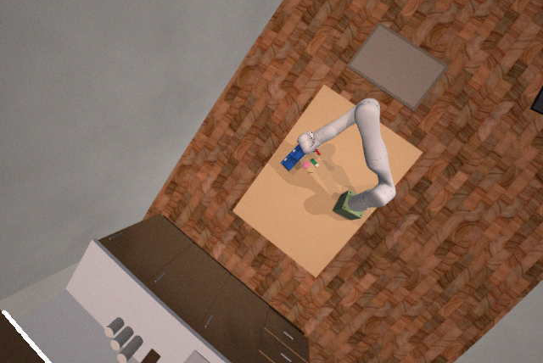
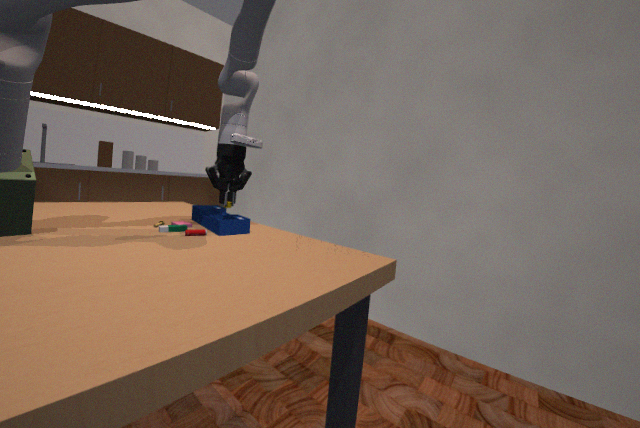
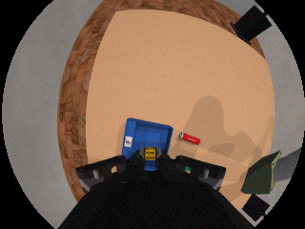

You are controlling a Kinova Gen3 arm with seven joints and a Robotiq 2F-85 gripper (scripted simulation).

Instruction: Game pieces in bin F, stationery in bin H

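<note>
Now: the yellow piece 20 mm below my hand. Round my hand: green piece (110 mm behind, 80 mm to the left, 80 mm below); then pink block (120 mm to the left, 80 mm below, 60 mm behind); then red piece (90 mm behind, 80 mm below).
</note>
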